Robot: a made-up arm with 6 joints. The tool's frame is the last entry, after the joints. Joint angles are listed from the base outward.
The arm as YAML. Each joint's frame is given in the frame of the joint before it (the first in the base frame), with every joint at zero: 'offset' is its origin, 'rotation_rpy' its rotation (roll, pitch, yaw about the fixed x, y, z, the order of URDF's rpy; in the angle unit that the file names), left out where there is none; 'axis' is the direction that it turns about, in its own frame. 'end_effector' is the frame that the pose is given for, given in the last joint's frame.
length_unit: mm
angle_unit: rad
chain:
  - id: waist
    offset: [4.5, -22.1, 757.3]
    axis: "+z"
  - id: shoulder
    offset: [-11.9, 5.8, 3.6]
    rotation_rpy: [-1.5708, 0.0, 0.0]
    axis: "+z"
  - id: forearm
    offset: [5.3, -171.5, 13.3]
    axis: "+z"
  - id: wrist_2
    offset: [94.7, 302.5, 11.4]
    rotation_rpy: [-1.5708, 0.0, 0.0]
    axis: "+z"
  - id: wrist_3
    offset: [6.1, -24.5, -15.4]
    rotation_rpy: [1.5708, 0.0, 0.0]
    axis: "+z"
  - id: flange
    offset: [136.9, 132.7, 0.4]
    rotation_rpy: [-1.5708, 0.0, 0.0]
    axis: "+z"
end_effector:
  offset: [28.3, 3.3, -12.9]
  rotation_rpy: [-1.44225, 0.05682, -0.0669]
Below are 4 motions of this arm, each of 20 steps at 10 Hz.
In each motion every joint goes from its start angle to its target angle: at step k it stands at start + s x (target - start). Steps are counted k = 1, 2, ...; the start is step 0. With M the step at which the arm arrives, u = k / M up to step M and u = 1 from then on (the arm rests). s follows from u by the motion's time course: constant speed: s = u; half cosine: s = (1 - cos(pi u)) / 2; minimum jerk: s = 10 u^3 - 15 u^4 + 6 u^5.
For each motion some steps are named. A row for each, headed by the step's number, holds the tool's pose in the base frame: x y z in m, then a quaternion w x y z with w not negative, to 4 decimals.
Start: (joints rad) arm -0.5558 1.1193 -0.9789 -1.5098 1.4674 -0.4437
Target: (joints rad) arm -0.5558 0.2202 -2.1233 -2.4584 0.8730 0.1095
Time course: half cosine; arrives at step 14
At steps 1, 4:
1: 0.0961 -0.1526 0.3660 0.4313 0.3446 0.8228 -0.1351
4: 0.2471 -0.2298 0.4144 0.6325 0.2660 0.7224 -0.0858

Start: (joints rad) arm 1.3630 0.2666 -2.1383 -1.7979 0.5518 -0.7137
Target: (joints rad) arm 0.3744 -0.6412 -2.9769 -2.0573 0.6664 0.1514
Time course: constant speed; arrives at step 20
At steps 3, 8, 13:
3: 0.0530 0.3841 1.2159 0.5261 -0.3298 -0.0655 0.7811
8: 0.0443 0.1956 1.3565 0.6428 -0.2556 -0.2915 0.6606
13: -0.0818 0.0152 1.4078 0.6615 -0.2416 -0.5183 0.4852

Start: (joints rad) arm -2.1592 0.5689 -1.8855 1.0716 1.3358 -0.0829
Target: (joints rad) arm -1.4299 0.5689 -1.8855 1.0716 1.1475 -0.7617
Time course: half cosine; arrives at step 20
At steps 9, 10, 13, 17, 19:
9: -0.0625 -0.6003 0.8742 0.2406 0.5165 -0.8170 -0.0891
10: -0.0313 -0.6039 0.8765 0.2660 0.5387 -0.7965 -0.0681
13: 0.0600 -0.6042 0.8834 0.3338 0.5965 -0.7299 -0.0011
17: 0.1473 -0.5902 0.8898 0.3895 0.6418 -0.6568 0.0706
19: 0.1663 -0.5852 0.8912 0.4005 0.6504 -0.6395 0.0873

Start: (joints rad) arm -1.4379 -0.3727 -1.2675 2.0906 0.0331 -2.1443
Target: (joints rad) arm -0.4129 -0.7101 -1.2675 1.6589 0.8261 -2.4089
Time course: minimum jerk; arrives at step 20
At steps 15, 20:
15: 0.2353 -0.1399 1.1936 0.5047 0.1254 -0.2422 0.8191
20: 0.2380 -0.0934 1.2040 0.4438 0.1096 -0.1912 0.8686

